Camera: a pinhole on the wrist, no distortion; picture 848 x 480 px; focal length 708.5 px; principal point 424.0 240.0 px. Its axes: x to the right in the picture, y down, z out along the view. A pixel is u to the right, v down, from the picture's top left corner.
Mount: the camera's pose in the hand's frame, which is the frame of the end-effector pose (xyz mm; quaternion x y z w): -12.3 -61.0 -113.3 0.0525 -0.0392 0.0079 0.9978
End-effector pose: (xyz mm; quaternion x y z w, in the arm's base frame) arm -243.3 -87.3 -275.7 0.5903 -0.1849 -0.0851 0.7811
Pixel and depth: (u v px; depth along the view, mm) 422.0 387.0 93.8
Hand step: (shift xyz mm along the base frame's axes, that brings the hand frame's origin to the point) -7.0 8.5 -57.3
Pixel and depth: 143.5 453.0 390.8
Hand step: -290.4 -170.5 39.1
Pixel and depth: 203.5 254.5 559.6
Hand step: -368.0 -333.4 -48.0
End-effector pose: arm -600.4 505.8 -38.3 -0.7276 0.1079 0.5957 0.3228
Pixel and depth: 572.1 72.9 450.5
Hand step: -134.4 372.0 -0.1
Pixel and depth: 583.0 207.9 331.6
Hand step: -105.9 224.3 -14.7
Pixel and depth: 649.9 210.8 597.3
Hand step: -277.3 436.3 -113.8
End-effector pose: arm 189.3 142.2 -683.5 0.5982 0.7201 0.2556 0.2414
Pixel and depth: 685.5 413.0 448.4
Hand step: 214.9 142.6 -271.0
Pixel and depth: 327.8 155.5 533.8
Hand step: 150.7 -118.6 -417.7
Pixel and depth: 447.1 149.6 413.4
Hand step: 80.1 -30.3 -321.7
